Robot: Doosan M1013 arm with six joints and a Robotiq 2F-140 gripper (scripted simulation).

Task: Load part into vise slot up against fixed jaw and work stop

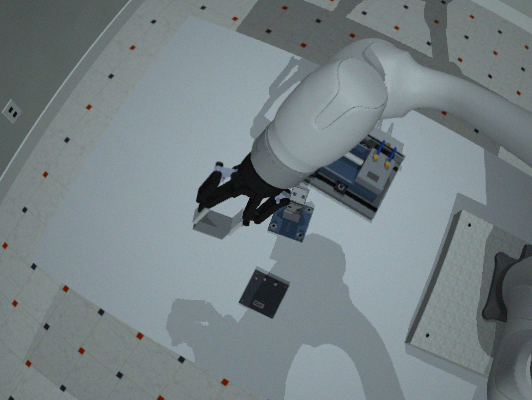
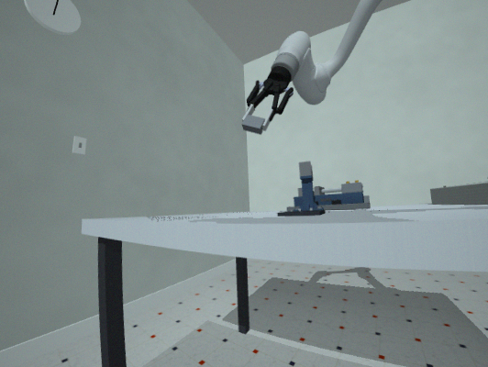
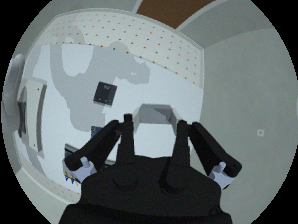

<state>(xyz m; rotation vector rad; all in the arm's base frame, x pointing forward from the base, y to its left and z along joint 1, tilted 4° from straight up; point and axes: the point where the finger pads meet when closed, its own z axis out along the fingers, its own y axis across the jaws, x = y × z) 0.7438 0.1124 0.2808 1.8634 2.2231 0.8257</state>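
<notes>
My hand is 10 mm short of the part and 30 mm above it. Round my hand: vise 190 mm behind, 310 mm to the right, 260 mm below; then air cylinder 280 mm behind, 290 mm to the right, 220 mm below.
</notes>
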